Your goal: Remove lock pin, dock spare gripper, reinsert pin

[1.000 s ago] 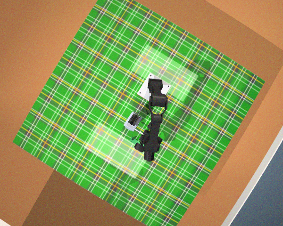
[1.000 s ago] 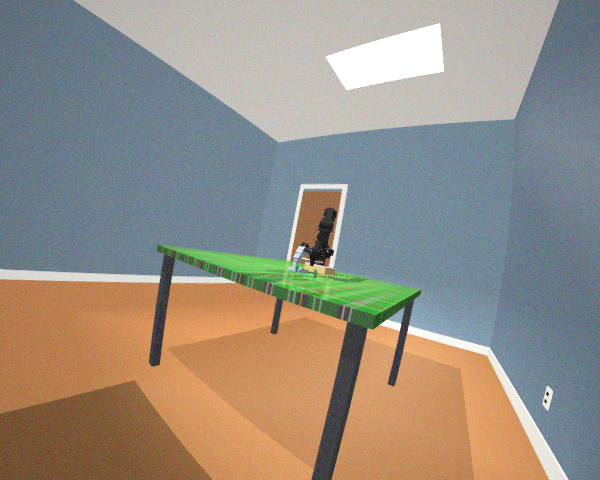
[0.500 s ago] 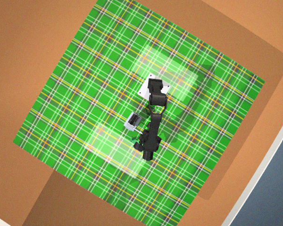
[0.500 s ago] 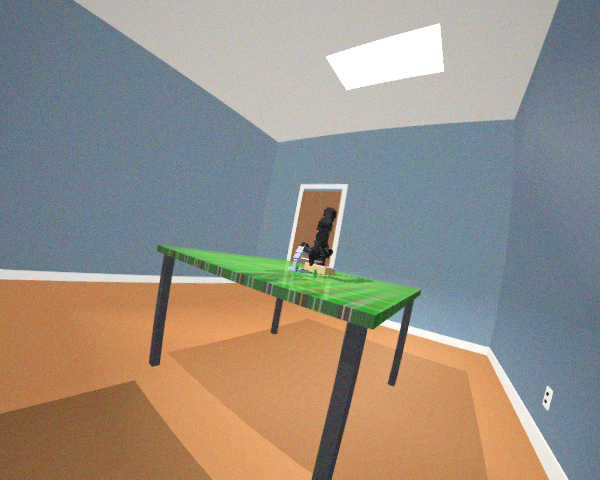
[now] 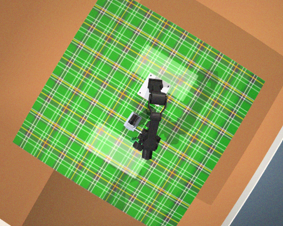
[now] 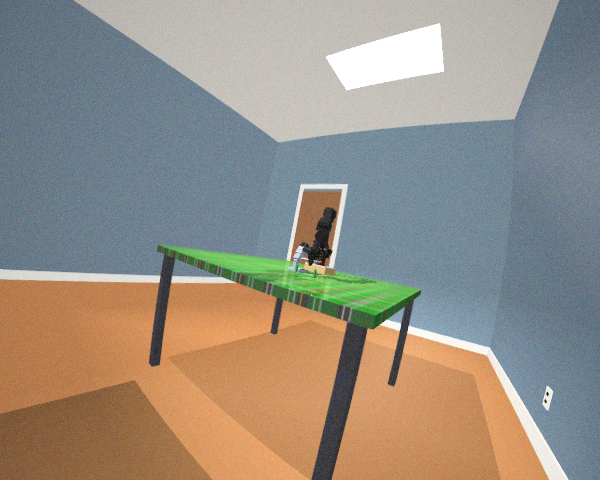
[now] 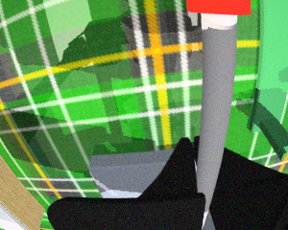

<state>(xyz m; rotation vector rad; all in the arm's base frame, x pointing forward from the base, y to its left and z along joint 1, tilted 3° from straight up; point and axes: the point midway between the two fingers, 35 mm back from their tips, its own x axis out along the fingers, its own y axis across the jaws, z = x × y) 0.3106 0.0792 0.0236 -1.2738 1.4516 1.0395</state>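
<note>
Right now my gripper tip is 2 cm past the socket and 9 cm to the left of it. Round my gripper tip: green translucent block: 8 cm ahead, 2 cm to the left, 3 cm below; then spare gripper: 4 cm behind, 9 cm to the right, 7 cm above.
</note>
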